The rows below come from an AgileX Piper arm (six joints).
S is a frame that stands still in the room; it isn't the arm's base.
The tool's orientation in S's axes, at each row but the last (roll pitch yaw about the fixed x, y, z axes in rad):
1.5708, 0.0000, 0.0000
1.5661, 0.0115, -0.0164
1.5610, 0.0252, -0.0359
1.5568, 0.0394, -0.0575
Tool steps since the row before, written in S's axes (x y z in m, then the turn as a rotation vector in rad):
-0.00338, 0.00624, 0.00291, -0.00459, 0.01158, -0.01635
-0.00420, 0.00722, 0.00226, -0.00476, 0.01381, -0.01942
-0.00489, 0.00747, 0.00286, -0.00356, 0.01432, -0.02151
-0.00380, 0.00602, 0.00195, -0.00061, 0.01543, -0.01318
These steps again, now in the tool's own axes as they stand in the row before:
-0.00338, 0.00291, -0.00624, -0.00459, -0.01635, -0.01158
-0.00434, 0.00224, -0.00714, -0.00476, -0.01941, -0.01382
-0.00523, 0.00280, -0.00726, -0.00353, -0.02147, -0.01439
-0.00421, 0.00187, -0.00577, -0.00098, -0.01301, -0.01555

